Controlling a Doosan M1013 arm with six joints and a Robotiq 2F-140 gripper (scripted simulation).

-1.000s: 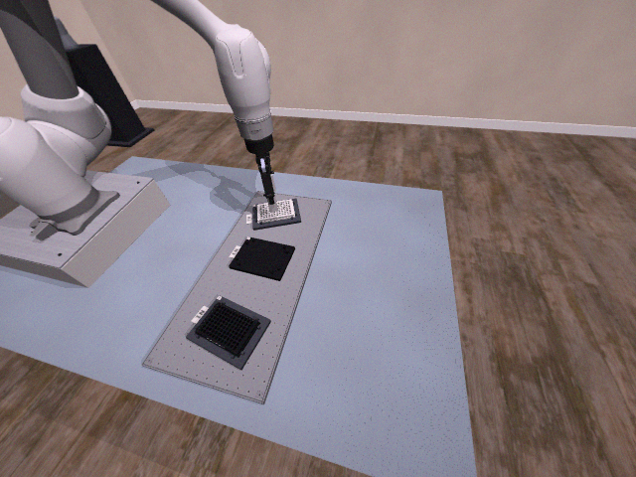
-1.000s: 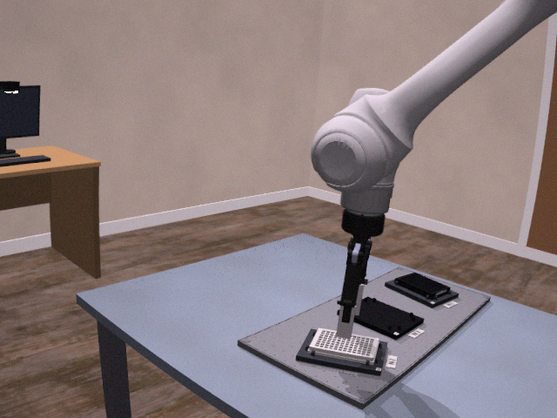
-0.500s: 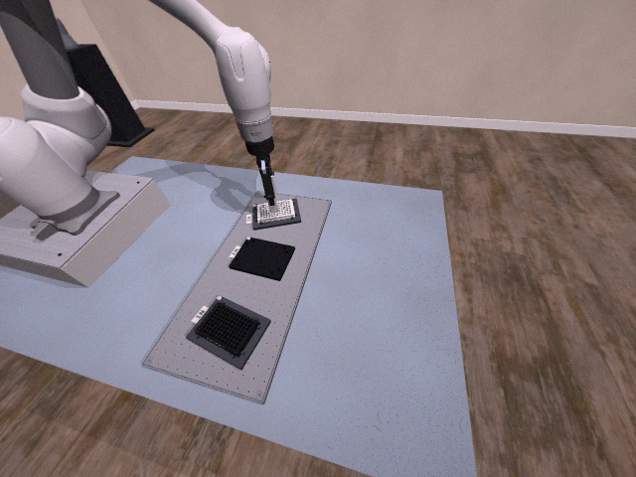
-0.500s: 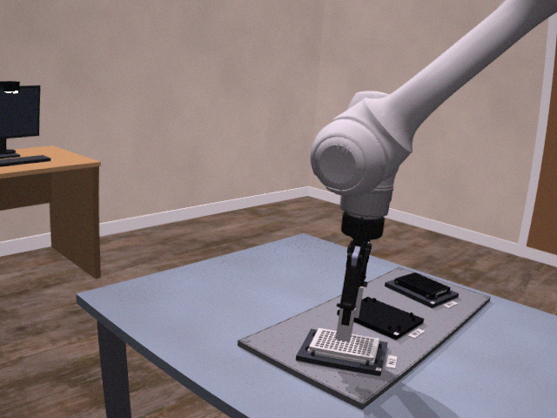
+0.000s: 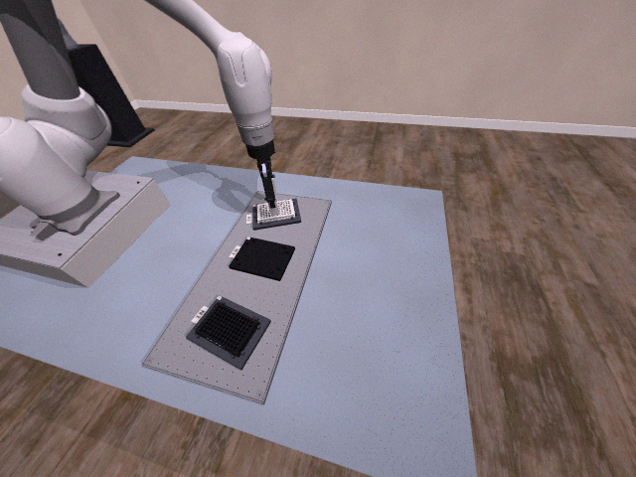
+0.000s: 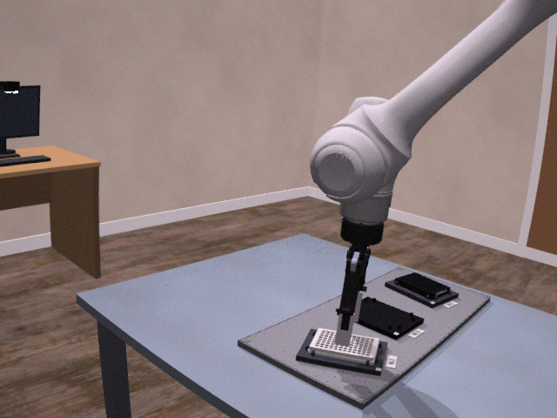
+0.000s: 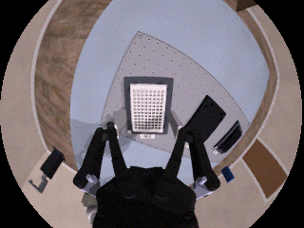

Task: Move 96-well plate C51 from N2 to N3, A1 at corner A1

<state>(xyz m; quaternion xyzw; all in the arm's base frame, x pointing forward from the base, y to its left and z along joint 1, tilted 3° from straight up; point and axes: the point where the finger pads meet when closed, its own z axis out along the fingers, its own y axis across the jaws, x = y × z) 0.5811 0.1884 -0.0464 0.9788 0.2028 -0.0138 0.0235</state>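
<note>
My hand is 50 mm above the white 96-well plate C51. Round my hand: black landing nest N3: 190 mm to the right, 70 mm below, 20 mm ahead; then black 96-well plate C15: 410 mm to the right, 50 mm below, 20 mm ahead; then dark grey nest: 70 mm below.
</note>
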